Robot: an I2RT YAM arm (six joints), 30 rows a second.
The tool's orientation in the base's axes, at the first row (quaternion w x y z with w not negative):
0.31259, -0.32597, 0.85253, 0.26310
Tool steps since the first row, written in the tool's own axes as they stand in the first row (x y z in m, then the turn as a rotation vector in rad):
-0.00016, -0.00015, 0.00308, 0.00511, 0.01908, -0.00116
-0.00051, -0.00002, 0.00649, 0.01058, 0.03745, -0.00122
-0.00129, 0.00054, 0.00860, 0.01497, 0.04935, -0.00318
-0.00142, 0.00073, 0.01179, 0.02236, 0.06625, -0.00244
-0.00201, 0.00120, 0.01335, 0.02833, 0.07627, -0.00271
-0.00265, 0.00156, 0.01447, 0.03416, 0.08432, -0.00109
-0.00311, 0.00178, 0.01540, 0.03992, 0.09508, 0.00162
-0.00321, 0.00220, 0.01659, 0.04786, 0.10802, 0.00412
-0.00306, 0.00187, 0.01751, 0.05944, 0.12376, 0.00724
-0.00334, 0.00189, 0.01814, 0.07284, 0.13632, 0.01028
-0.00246, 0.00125, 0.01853, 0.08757, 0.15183, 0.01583
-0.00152, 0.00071, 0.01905, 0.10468, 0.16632, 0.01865
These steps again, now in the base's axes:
0.00132, 0.00197, -0.00198, -0.01719, 0.00963, 0.00184
0.00266, 0.00442, -0.00397, -0.03368, 0.01937, 0.00253
0.00348, 0.00647, -0.00469, -0.04556, 0.02410, 0.00365
0.00458, 0.00872, -0.00667, -0.06184, 0.03266, 0.00209
0.00515, 0.01027, -0.00718, -0.07269, 0.03665, 0.00052
0.00568, 0.01149, -0.00739, -0.08135, 0.04065, -0.00270
0.00613, 0.01242, -0.00763, -0.09153, 0.04715, -0.00593
0.00631, 0.01351, -0.00825, -0.10465, 0.05407, -0.01002
0.00679, 0.01383, -0.00905, -0.12172, 0.06179, -0.01640
0.00717, 0.01437, -0.00927, -0.13760, 0.06668, -0.02479
0.00725, 0.01386, -0.01030, -0.15549, 0.07460, -0.03507
0.00727, 0.01348, -0.01145, -0.17503, 0.07915, -0.04545

